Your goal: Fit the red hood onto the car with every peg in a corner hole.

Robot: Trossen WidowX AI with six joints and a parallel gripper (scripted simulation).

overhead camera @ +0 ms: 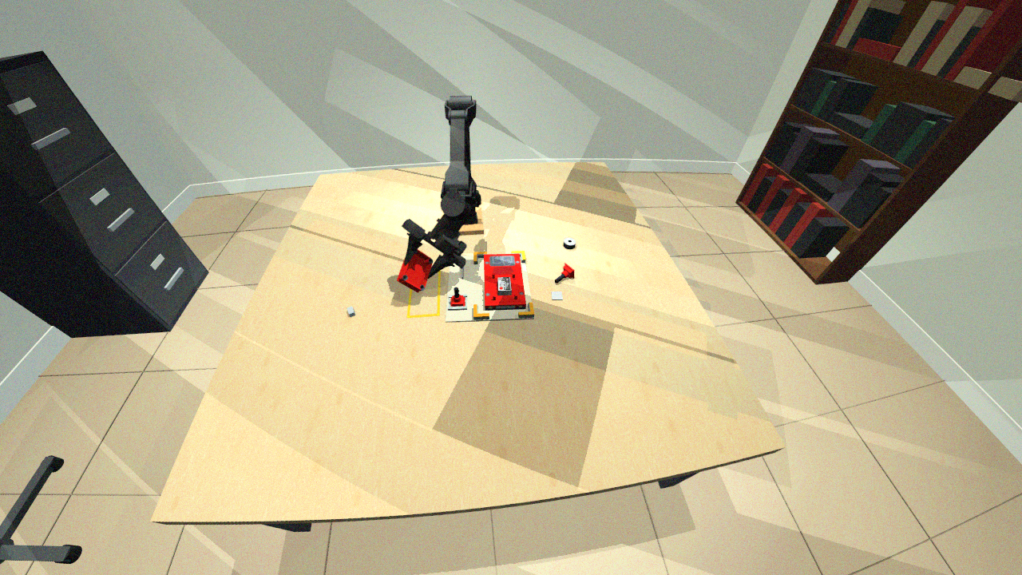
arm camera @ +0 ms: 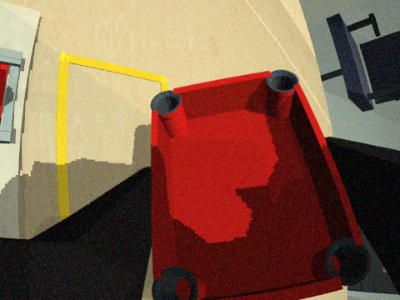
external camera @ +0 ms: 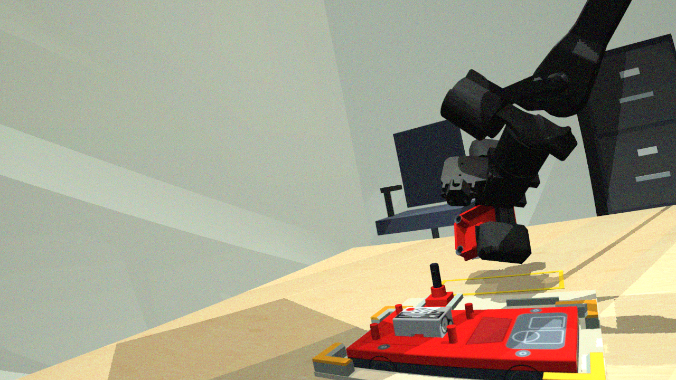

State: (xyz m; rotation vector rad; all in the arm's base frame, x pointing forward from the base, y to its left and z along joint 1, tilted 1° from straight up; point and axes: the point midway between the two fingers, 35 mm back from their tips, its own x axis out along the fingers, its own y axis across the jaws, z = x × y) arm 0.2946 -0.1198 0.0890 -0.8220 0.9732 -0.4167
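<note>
Now: gripper tip 10 mm past the red hood. Round my gripper tip: grey engine block (20 mm ahead, 230 mm to the left, 60 mm below); wheel (160 mm behind, 460 mm to the left, 80 mm below).
</note>
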